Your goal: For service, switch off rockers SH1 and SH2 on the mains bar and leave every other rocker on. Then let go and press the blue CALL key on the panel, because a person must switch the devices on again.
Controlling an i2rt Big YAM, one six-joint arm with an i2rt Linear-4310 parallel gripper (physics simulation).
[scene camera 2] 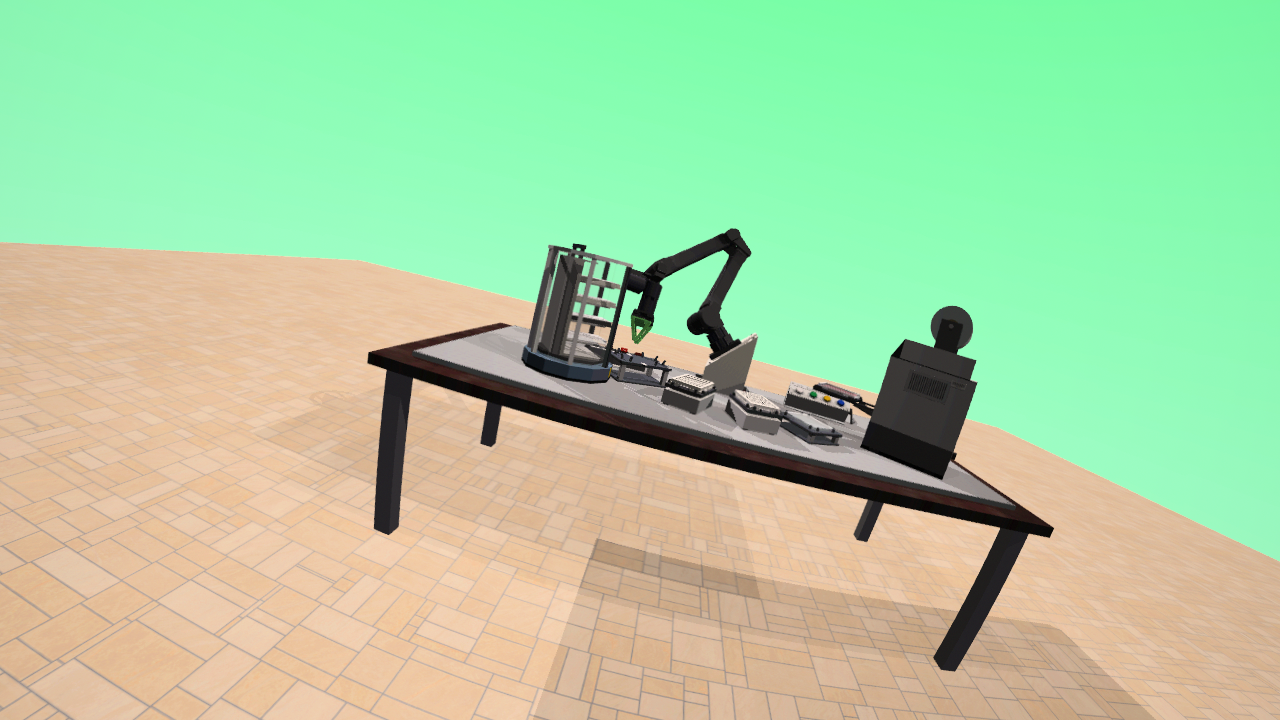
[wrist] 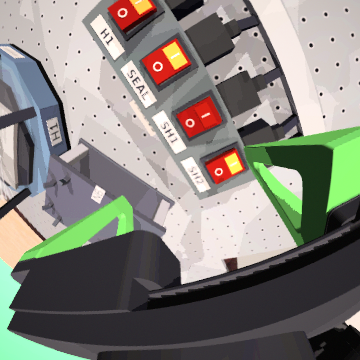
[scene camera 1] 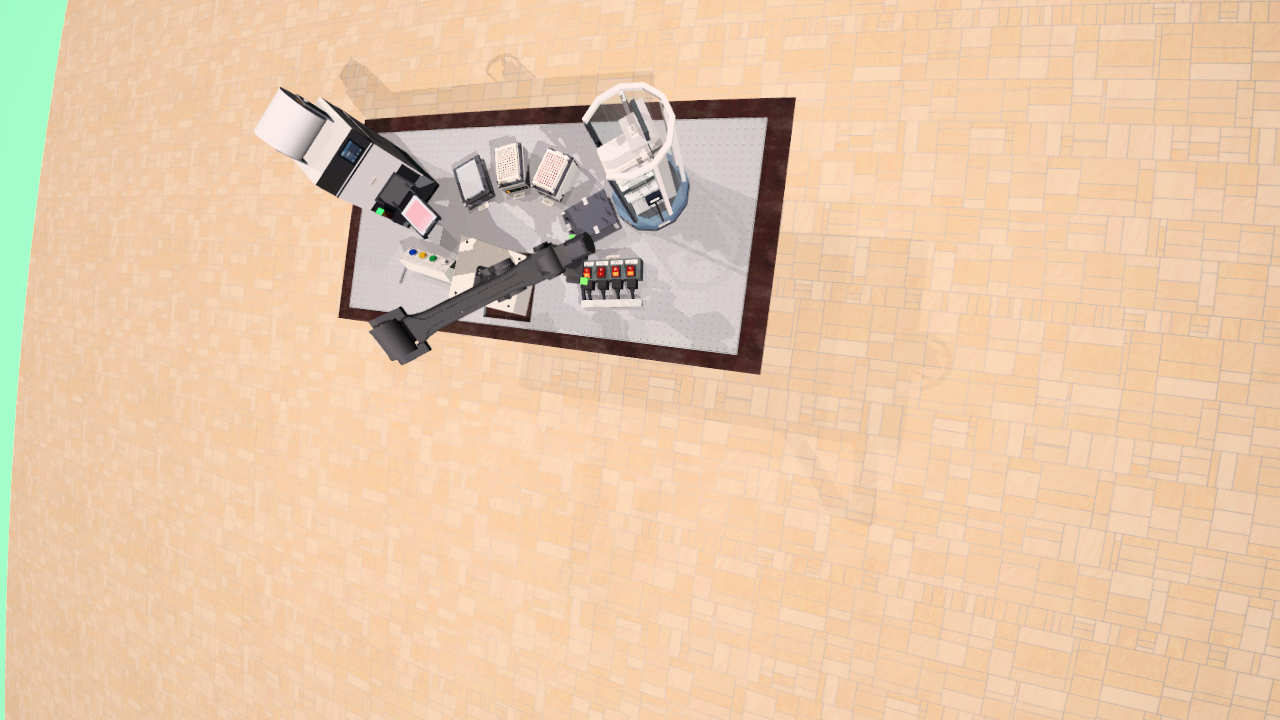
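Pixels of known places: gripper, fingertip midpoint: (scene camera 2: 635,342) (wrist: 182,179) (scene camera 1: 589,261); arm's base at its link origin: (scene camera 2: 726,350).
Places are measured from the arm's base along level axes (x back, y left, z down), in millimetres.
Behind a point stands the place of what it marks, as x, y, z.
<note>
The mains bar (scene camera 1: 639,270) @(-137, -454, 85) (wrist: 172,95) @(-125, -353, 84) carries red rockers in a row. In the wrist view, rocker SH1 (wrist: 199,118) @(-109, -329, 74) is unlit, both halves red. Rocker SH2 (wrist: 225,166) @(-99, -282, 74) at the bar's end shows a lit yellow half, as do rocker SEAL (wrist: 166,62) @(-119, -378, 74) and rocker H1 (wrist: 132,12) @(-129, -423, 74), which is cut by the frame edge. My gripper (scene camera 1: 577,259) @(-128, -298, 38) (scene camera 2: 640,333) @(-128, -298, 38) (wrist: 182,179) @(-128, -298, 38) is open and empty, above and beside the SH2 end. The panel (scene camera 1: 420,265) @(-18, 362, 43) (scene camera 2: 805,404) @(-60, 311, 97) has a blue key (scene camera 1: 412,252) @(-62, 423, 53) (scene camera 2: 841,402) @(-68, 429, 55) at one end; its lettering is too small to read.
A round caged carousel (scene camera 1: 684,207) @(-369, -547, 118) (scene camera 2: 568,367) @(-523, -386, 89) (wrist: 40,110) @(-279, -403, 86) and a grey stand (scene camera 1: 590,216) @(-281, -257, 64) (wrist: 75,195) @(-277, -293, 64) are near the bar. Black plugs (wrist: 239,92) @(-72, -339, 87) line the bar's other side. Plate holders (scene camera 1: 472,180) @(-367, 249, 83) (scene camera 1: 509,166) @(-417, 82, 55) (scene camera 1: 551,171) @(-412, -86, 55) and a tall machine (scene camera 1: 358,179) @(-242, 503, -128) (scene camera 2: 921,402) @(-413, 543, -54) stand farther off.
</note>
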